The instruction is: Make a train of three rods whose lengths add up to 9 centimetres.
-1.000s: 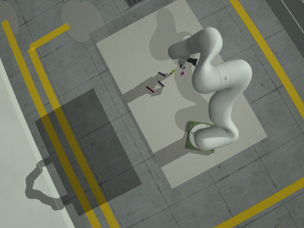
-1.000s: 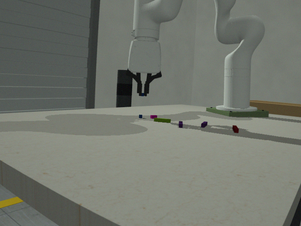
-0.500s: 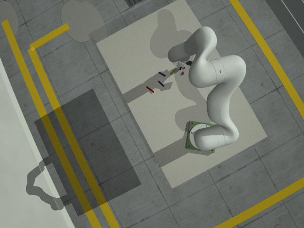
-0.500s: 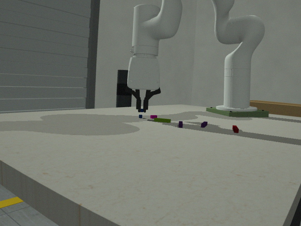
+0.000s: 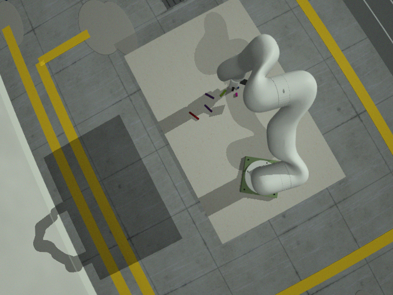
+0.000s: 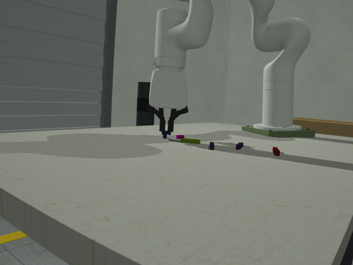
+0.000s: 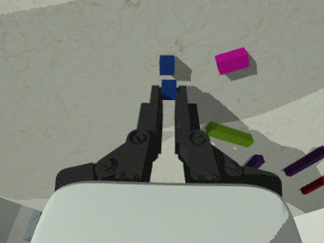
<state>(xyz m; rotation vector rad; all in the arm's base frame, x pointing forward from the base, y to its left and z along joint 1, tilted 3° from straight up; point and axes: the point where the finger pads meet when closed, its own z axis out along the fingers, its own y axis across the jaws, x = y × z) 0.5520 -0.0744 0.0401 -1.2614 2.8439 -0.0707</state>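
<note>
Now: hand 50 mm past the magenta rod, 30 mm above it and 10 mm to the right of it. Round my hand: lime rod (80 mm to the left, 30 mm below, 10 mm behind); then red rod (290 mm to the left, 70 mm behind, 30 mm below).
</note>
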